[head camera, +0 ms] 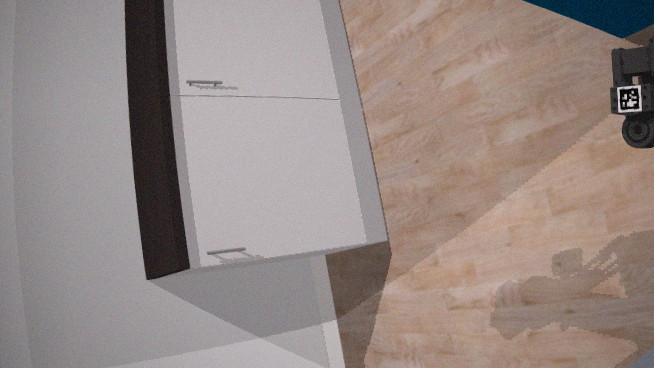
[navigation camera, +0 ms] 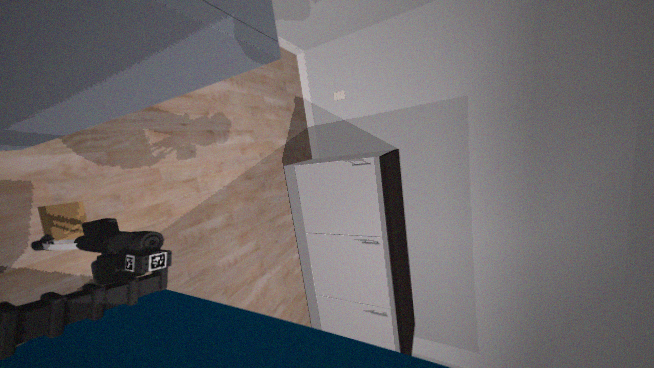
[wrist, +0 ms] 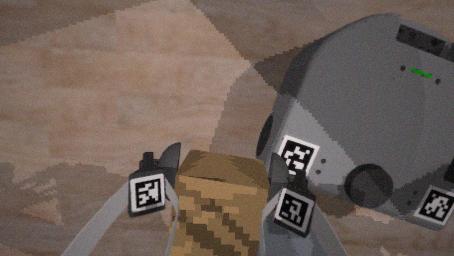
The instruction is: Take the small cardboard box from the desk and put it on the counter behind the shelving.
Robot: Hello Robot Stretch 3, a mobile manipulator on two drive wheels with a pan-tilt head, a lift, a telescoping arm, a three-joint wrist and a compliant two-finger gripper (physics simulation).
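Where they show: gripper, between the fingertips: (navigation camera: 67, 236) (wrist: 224, 165); robot's base, origin of its link: (wrist: 329, 154).
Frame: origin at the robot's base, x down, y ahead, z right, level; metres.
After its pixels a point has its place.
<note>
The small cardboard box (navigation camera: 64, 219) @(x -0.397, y 0.024, z 0.237 m) (wrist: 215, 220) @(x -0.398, y 0.003, z 0.249 m) is brown with dark stripes. My gripper (navigation camera: 54, 236) @(x -0.363, y -0.022, z 0.253 m) (wrist: 224, 165) @(x -0.363, y -0.022, z 0.253 m) is shut on it, with one fingertip against each side in the wrist view. The box is held above the wood floor; its lower part is cut off by the wrist view's bottom edge. A white cabinet with a dark top, which looks like the counter (head camera: 152, 150) @(x -0.910, y -0.045, z 1.816 m) (navigation camera: 398, 225) @(x -0.910, y -0.167, z 1.924 m), stands against the grey wall, apart from the gripper and box. The desk cannot be made out for certain.
A large blue panel (head camera: 600, 12) @(x -0.240, y -0.311, z 0.526 m) (navigation camera: 225, 335) @(x -0.667, y -0.322, z 0.484 m), possibly the shelving, lies between the camera and part of the cabinet in the navigation view. A blue-grey block (navigation camera: 150, 85) @(x -0.869, y 0.229, z 0.187 m) is at upper left there. My grey base (wrist: 350, 110) @(x -0.160, y -0.102, z 0.078 m) is close beside the box in the wrist view.
</note>
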